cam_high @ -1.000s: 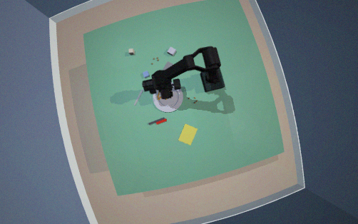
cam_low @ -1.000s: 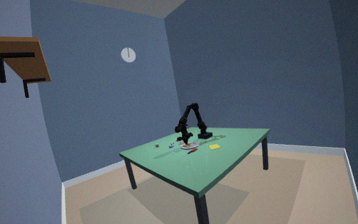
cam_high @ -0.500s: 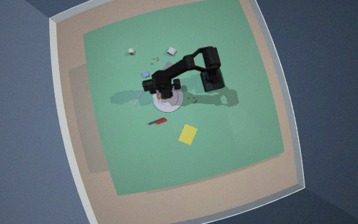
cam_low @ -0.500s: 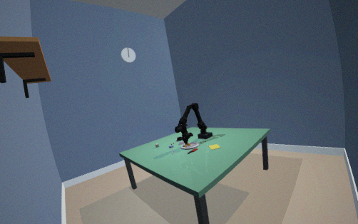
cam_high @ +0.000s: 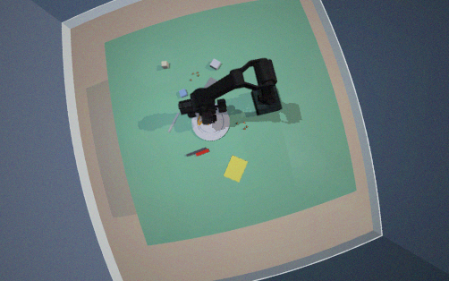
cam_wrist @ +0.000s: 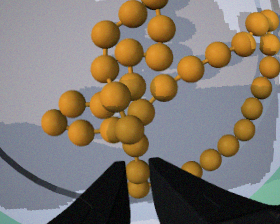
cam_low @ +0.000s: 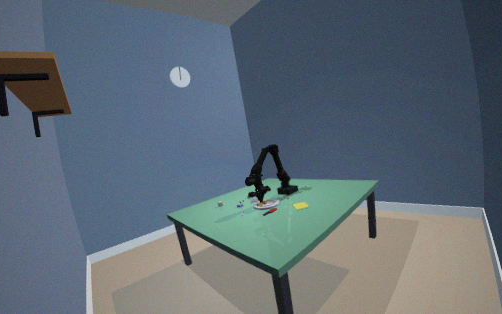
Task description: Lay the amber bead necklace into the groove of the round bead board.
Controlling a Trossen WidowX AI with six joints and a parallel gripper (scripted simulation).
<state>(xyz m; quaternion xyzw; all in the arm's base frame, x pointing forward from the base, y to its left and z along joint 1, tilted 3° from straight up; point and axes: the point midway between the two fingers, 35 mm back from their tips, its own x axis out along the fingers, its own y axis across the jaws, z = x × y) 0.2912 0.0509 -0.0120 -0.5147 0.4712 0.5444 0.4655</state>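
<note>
The round grey bead board lies 50 mm to the left of my gripper tip, 10 mm below it and 10 mm behind it. Round my gripper tip: grey rod: 190 mm ahead, 40 mm to the left, 10 mm below; blue block: 140 mm ahead, 110 mm to the right, 10 mm below; grey plate: 140 mm to the right, 20 mm behind, 10 mm below.
</note>
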